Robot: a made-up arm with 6 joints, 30 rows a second.
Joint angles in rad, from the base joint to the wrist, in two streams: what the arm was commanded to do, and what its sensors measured. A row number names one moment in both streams.
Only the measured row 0 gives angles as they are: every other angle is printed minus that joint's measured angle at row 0.
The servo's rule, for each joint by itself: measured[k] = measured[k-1] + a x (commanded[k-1-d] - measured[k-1]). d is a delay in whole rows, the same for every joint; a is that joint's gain. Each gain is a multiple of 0.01, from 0.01 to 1. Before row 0 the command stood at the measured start. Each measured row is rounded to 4 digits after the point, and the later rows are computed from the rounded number. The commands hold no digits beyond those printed.
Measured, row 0:
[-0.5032 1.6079 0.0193 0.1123 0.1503 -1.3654]
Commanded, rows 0 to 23:
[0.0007 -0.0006 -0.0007 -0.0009 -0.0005 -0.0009]
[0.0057 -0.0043 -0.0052 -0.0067 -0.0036 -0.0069]
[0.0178 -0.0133 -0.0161 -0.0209 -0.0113 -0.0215]
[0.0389 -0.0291 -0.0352 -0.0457 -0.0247 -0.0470]
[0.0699 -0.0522 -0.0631 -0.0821 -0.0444 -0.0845]
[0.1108 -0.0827 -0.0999 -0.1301 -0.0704 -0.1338]
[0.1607 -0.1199 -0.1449 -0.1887 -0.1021 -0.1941]
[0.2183 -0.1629 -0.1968 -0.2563 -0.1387 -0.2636]
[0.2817 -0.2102 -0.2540 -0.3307 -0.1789 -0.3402]
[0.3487 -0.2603 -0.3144 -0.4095 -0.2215 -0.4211]
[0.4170 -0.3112 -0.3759 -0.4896 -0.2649 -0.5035]
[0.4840 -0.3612 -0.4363 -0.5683 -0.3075 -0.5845]
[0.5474 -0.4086 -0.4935 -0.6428 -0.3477 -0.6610]
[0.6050 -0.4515 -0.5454 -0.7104 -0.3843 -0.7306]
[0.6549 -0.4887 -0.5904 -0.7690 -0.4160 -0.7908]
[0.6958 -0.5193 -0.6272 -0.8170 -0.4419 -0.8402]
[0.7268 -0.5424 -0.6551 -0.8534 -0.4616 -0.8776]
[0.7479 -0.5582 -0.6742 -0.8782 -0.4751 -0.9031]
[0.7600 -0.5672 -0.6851 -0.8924 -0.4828 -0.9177]
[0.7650 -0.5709 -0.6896 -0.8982 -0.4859 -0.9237]
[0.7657 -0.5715 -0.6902 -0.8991 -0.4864 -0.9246]
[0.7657 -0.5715 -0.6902 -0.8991 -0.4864 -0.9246]
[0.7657 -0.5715 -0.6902 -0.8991 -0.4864 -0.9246]
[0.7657 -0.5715 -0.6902 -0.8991 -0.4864 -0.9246]
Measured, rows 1 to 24:
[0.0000 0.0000 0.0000 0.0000 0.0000 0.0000]
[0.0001 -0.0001 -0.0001 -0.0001 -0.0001 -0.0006]
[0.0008 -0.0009 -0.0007 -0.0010 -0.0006 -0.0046]
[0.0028 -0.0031 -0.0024 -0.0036 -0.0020 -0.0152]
[0.0071 -0.0078 -0.0060 -0.0091 -0.0050 -0.0352]
[0.0146 -0.0158 -0.0123 -0.0186 -0.0101 -0.0663]
[0.0261 -0.0278 -0.0219 -0.0331 -0.0179 -0.1088]
[0.0423 -0.0444 -0.0354 -0.0533 -0.0288 -0.1625]
[0.0634 -0.0657 -0.0532 -0.0797 -0.0431 -0.2262]
[0.0896 -0.0917 -0.0753 -0.1123 -0.0608 -0.2980]
[0.1207 -0.1220 -0.1016 -0.1509 -0.0817 -0.3756]
[0.1563 -0.1561 -0.1318 -0.1949 -0.1055 -0.4562]
[0.1956 -0.1930 -0.1653 -0.2434 -0.1318 -0.5370]
[0.2378 -0.2318 -0.2014 -0.2953 -0.1599 -0.6151]
[0.2819 -0.2713 -0.2392 -0.3493 -0.1891 -0.6879]
[0.3267 -0.3104 -0.2778 -0.4039 -0.2186 -0.7527]
[0.3710 -0.3480 -0.3162 -0.4576 -0.2476 -0.8078]
[0.4137 -0.3830 -0.3535 -0.5091 -0.2754 -0.8518]
[0.4538 -0.4145 -0.3888 -0.5571 -0.3014 -0.8841]
[0.4905 -0.4420 -0.4214 -0.6007 -0.3250 -0.9053]
[0.5234 -0.4652 -0.4509 -0.6394 -0.3459 -0.9169]
[0.5525 -0.4843 -0.4772 -0.6732 -0.3642 -0.9218]
[0.5781 -0.5000 -0.5006 -0.7026 -0.3801 -0.9236]
[0.6006 -0.5129 -0.5215 -0.7281 -0.3939 -0.9242]
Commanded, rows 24 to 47:
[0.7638 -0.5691 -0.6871 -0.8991 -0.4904 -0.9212]
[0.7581 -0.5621 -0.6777 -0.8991 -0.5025 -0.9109]
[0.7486 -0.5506 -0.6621 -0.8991 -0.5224 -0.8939]
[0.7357 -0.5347 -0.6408 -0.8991 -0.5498 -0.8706]
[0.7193 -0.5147 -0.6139 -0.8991 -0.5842 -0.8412]
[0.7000 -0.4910 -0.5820 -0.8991 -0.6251 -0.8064]
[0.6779 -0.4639 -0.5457 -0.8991 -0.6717 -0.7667]
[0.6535 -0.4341 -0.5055 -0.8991 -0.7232 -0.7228]
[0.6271 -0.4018 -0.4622 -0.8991 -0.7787 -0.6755]
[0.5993 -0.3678 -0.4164 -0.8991 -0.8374 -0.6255]
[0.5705 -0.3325 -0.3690 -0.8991 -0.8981 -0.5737]
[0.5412 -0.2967 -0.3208 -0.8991 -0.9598 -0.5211]
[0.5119 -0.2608 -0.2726 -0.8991 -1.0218 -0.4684]
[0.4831 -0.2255 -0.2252 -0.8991 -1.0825 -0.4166]
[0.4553 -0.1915 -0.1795 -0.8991 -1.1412 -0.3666]
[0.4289 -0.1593 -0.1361 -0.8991 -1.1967 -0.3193]
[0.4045 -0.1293 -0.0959 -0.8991 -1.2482 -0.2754]
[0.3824 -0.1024 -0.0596 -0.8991 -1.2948 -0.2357]
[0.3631 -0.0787 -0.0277 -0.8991 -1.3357 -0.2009]
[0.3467 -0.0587 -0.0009 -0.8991 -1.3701 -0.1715]
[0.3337 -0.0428 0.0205 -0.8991 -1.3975 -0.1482]
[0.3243 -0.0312 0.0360 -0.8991 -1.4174 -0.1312]
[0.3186 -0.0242 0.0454 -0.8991 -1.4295 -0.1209]
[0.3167 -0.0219 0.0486 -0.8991 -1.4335 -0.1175]
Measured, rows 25 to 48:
[0.6204 -0.5234 -0.5401 -0.7503 -0.4059 -0.9245]
[0.6376 -0.5316 -0.5563 -0.7696 -0.4169 -0.9224]
[0.6521 -0.5371 -0.5697 -0.7864 -0.4280 -0.9152]
[0.6637 -0.5395 -0.5799 -0.8011 -0.4403 -0.9018]
[0.6723 -0.5386 -0.5866 -0.8138 -0.4545 -0.8821]
[0.6779 -0.5343 -0.5896 -0.8249 -0.4714 -0.8563]
[0.6806 -0.5265 -0.5888 -0.8345 -0.4914 -0.8249]
[0.6803 -0.5152 -0.5841 -0.8429 -0.5148 -0.7882]
[0.6771 -0.5006 -0.5755 -0.8502 -0.5419 -0.7470]
[0.6711 -0.4828 -0.5630 -0.8566 -0.5727 -0.7020]
[0.6625 -0.4621 -0.5469 -0.8621 -0.6071 -0.6538]
[0.6515 -0.4388 -0.5273 -0.8669 -0.6449 -0.6033]
[0.6383 -0.4132 -0.5046 -0.8711 -0.6858 -0.5515]
[0.6231 -0.3858 -0.4791 -0.8747 -0.7295 -0.4991]
[0.6063 -0.3569 -0.4512 -0.8779 -0.7754 -0.4471]
[0.5882 -0.3271 -0.4213 -0.8807 -0.8230 -0.3964]
[0.5691 -0.2969 -0.3899 -0.8831 -0.8716 -0.3478]
[0.5493 -0.2667 -0.3576 -0.8852 -0.9206 -0.3022]
[0.5293 -0.2371 -0.3248 -0.8870 -0.9692 -0.2603]
[0.5094 -0.2086 -0.2921 -0.8886 -1.0168 -0.2229]
[0.4899 -0.1816 -0.2601 -0.8900 -1.0627 -0.1905]
[0.4712 -0.1566 -0.2292 -0.8912 -1.1062 -0.1639]
[0.4536 -0.1340 -0.2000 -0.8922 -1.1467 -0.1433]
[0.4374 -0.1142 -0.1730 -0.8931 -1.1835 -0.1292]

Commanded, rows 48 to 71:
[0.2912 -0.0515 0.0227 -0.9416 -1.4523 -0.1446]
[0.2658 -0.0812 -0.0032 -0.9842 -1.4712 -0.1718]
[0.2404 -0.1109 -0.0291 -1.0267 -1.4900 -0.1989]
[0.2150 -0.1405 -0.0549 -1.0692 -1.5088 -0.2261]
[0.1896 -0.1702 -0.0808 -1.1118 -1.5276 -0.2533]
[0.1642 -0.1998 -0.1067 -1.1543 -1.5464 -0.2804]
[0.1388 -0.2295 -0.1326 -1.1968 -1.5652 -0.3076]
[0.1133 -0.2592 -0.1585 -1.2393 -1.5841 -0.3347]
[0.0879 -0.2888 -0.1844 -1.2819 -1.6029 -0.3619]
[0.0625 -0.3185 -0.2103 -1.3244 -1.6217 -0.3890]
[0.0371 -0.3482 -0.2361 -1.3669 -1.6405 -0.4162]
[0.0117 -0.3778 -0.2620 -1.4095 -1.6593 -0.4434]
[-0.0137 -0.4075 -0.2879 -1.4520 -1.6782 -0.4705]
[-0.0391 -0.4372 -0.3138 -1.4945 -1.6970 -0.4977]
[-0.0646 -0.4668 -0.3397 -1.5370 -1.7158 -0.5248]
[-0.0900 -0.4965 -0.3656 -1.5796 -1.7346 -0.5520]
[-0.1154 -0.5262 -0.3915 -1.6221 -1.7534 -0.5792]
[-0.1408 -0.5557 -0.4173 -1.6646 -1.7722 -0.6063]
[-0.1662 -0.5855 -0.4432 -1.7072 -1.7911 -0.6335]
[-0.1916 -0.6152 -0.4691 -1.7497 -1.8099 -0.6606]
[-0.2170 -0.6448 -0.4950 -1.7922 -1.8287 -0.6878]
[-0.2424 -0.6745 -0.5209 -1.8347 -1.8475 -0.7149]
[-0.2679 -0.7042 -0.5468 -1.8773 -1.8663 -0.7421]
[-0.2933 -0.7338 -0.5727 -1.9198 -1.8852 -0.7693]
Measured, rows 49 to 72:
[0.4229 -0.0976 -0.1486 -0.8939 -1.2160 -0.1218]
[0.4071 -0.0893 -0.1298 -0.9001 -1.2467 -0.1362]
[0.3901 -0.0878 -0.1159 -0.9110 -1.2759 -0.1586]
[0.3721 -0.0920 -0.1064 -0.9260 -1.3037 -0.1840]
[0.3532 -0.1007 -0.1007 -0.9446 -1.3304 -0.2105]
[0.3336 -0.1132 -0.0985 -0.9663 -1.3560 -0.2375]
[0.3133 -0.1288 -0.0994 -0.9907 -1.3808 -0.2645]
[0.2924 -0.1469 -0.1031 -1.0175 -1.4048 -0.2917]
[0.2709 -0.1671 -0.1092 -1.0463 -1.4281 -0.3188]
[0.2489 -0.1890 -0.1175 -1.0769 -1.4508 -0.3460]
[0.2265 -0.2123 -0.1277 -1.1091 -1.4730 -0.3731]
[0.2038 -0.2368 -0.1396 -1.1426 -1.4948 -0.4003]
[0.1807 -0.2622 -0.1531 -1.1773 -1.5162 -0.4275]
[0.1574 -0.2884 -0.1679 -1.2130 -1.5373 -0.4546]
[0.1338 -0.3152 -0.1839 -1.2496 -1.5581 -0.4818]
[0.1100 -0.3425 -0.2010 -1.2870 -1.5786 -0.5089]
[0.0860 -0.3702 -0.2191 -1.3250 -1.5989 -0.5361]
[0.0618 -0.3983 -0.2381 -1.3636 -1.6190 -0.5633]
[0.0375 -0.4266 -0.2578 -1.4027 -1.6389 -0.5904]
[0.0131 -0.4552 -0.2782 -1.4423 -1.6587 -0.6176]
[-0.0115 -0.4840 -0.2992 -1.4823 -1.6784 -0.6447]
[-0.0362 -0.5129 -0.3207 -1.5226 -1.6979 -0.6719]
[-0.0609 -0.5420 -0.3427 -1.5632 -1.7173 -0.6990]
[-0.0857 -0.5712 -0.3652 -1.6040 -1.7367 -0.7262]

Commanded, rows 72 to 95:
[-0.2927 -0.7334 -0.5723 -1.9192 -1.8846 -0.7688]
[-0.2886 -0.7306 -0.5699 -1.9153 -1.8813 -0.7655]
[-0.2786 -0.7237 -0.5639 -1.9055 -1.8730 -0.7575]
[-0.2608 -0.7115 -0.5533 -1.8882 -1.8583 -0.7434]
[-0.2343 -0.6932 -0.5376 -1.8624 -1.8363 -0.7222]
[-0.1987 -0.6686 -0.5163 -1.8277 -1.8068 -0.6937]
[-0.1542 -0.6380 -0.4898 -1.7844 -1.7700 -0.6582]
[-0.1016 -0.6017 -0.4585 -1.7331 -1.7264 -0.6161]
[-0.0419 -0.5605 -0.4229 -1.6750 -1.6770 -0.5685]
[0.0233 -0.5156 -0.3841 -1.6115 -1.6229 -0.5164]
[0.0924 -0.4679 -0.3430 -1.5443 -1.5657 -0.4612]
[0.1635 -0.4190 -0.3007 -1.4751 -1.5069 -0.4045]
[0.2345 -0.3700 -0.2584 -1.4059 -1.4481 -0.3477]
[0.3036 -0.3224 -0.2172 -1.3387 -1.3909 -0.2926]
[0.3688 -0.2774 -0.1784 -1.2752 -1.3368 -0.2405]
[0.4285 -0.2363 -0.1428 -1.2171 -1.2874 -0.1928]
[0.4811 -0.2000 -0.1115 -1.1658 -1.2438 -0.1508]
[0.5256 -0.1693 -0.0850 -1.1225 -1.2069 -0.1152]
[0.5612 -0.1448 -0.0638 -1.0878 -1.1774 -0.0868]
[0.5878 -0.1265 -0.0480 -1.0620 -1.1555 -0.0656]
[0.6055 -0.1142 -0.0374 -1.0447 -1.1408 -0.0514]
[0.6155 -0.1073 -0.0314 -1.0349 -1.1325 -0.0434]
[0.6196 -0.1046 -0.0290 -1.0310 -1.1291 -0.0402]
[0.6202 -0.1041 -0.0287 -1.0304 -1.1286 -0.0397]
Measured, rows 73 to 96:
[-0.1106 -0.6005 -0.3880 -1.6451 -1.7560 -0.7534]
[-0.1325 -0.6244 -0.4083 -1.6807 -1.7727 -0.7631]
[-0.1512 -0.6435 -0.4261 -1.7112 -1.7868 -0.7646]
[-0.1665 -0.6579 -0.4413 -1.7365 -1.7980 -0.7601]
[-0.1778 -0.6675 -0.4536 -1.7562 -1.8058 -0.7496]
[-0.1846 -0.6721 -0.4628 -1.7700 -1.8098 -0.7323]
[-0.1863 -0.6715 -0.4687 -1.7775 -1.8094 -0.7080]
[-0.1824 -0.6655 -0.4710 -1.7784 -1.8043 -0.6766]
[-0.1727 -0.6540 -0.4696 -1.7725 -1.7942 -0.6385]
[-0.1570 -0.6372 -0.4645 -1.7598 -1.7790 -0.5944]
[-0.1354 -0.6153 -0.4557 -1.7405 -1.7587 -0.5453]
[-0.1081 -0.5888 -0.4433 -1.7150 -1.7336 -0.4923]
[-0.0755 -0.5582 -0.4276 -1.6838 -1.7041 -0.4370]
[-0.0383 -0.5243 -0.4090 -1.6477 -1.6708 -0.3807]
[0.0027 -0.4880 -0.3879 -1.6075 -1.6344 -0.3252]
[0.0466 -0.4501 -0.3649 -1.5643 -1.5957 -0.2718]
[0.0924 -0.4116 -0.3405 -1.5192 -1.5556 -0.2220]
[0.1390 -0.3735 -0.3153 -1.4733 -1.5151 -0.1771]
[0.1854 -0.3367 -0.2900 -1.4277 -1.4750 -0.1381]
[0.2305 -0.3022 -0.2651 -1.3835 -1.4363 -0.1058]
[0.2734 -0.2706 -0.2412 -1.3417 -1.3998 -0.0805]
[0.3133 -0.2424 -0.2188 -1.3031 -1.3661 -0.0622]
[0.3496 -0.2181 -0.1982 -1.2682 -1.3357 -0.0504]
[0.3820 -0.1977 -0.1796 -1.2374 -1.3088 -0.0440]

